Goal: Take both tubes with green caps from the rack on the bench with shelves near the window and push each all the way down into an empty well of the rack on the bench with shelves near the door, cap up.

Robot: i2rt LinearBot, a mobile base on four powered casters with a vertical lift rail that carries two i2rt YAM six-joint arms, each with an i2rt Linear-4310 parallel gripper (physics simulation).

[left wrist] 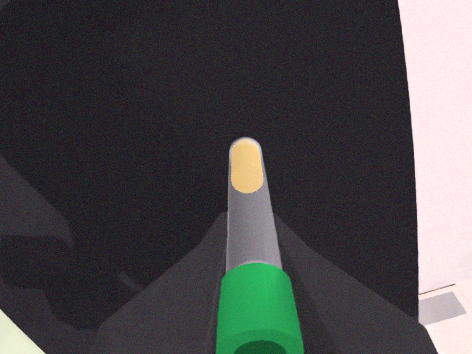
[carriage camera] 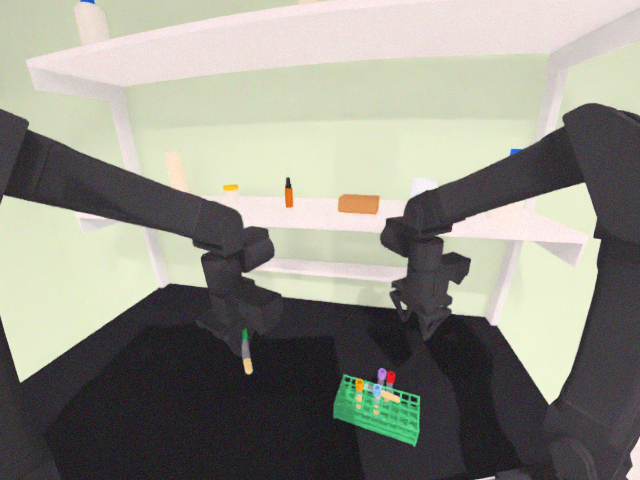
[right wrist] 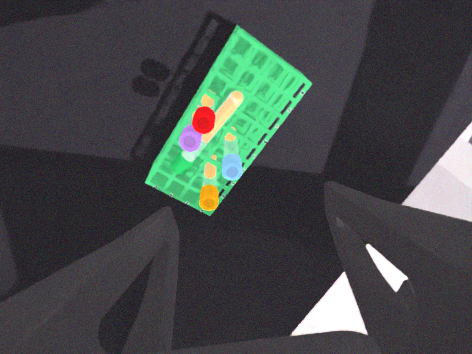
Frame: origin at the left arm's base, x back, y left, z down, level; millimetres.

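Seen in the pictures: left gripper, fingertip midpoint: (left wrist: 247, 225) (carriage camera: 241, 352); right gripper, fingertip midpoint: (carriage camera: 414, 329) (right wrist: 248, 207).
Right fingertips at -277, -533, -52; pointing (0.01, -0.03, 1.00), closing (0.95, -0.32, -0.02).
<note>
Offsets run from my right fingertips to a thing's top centre, as dx, dy, dz. "spot": to the spot under its first point.
A green-capped tube {+35, +342, -61} (carriage camera: 247, 356) (left wrist: 252, 240) with yellowish contents is held by my left gripper (carriage camera: 241, 349) (left wrist: 247, 225), shut on it above the bench, cap up and slightly tilted. The green rack (carriage camera: 343, 410) (right wrist: 272, 57) stands right of it in the carriage view. Another green-capped tube {-20, +55, +200} (carriage camera: 390, 396) (right wrist: 222, 116) lies on its side across the rack's top, not in a well; its cap shows behind the purple-capped tube in the right wrist view. My right gripper (carriage camera: 416, 326) (right wrist: 248, 207) is open and empty, raised above and behind the rack in the carriage view.
Orange {-12, +105, +157} (carriage camera: 359, 384) (right wrist: 208, 197), light blue {+7, +67, +157} (carriage camera: 377, 390) (right wrist: 231, 166), purple {-33, +46, +157} (carriage camera: 382, 374) (right wrist: 190, 138) and red {-24, +27, +157} (carriage camera: 390, 377) (right wrist: 203, 120) capped tubes stand in the rack. The shelf behind holds a dropper bottle {spot: -378, +270, -213} (carriage camera: 288, 197) and a brown box {spot: -280, +68, -206} (carriage camera: 358, 204).
</note>
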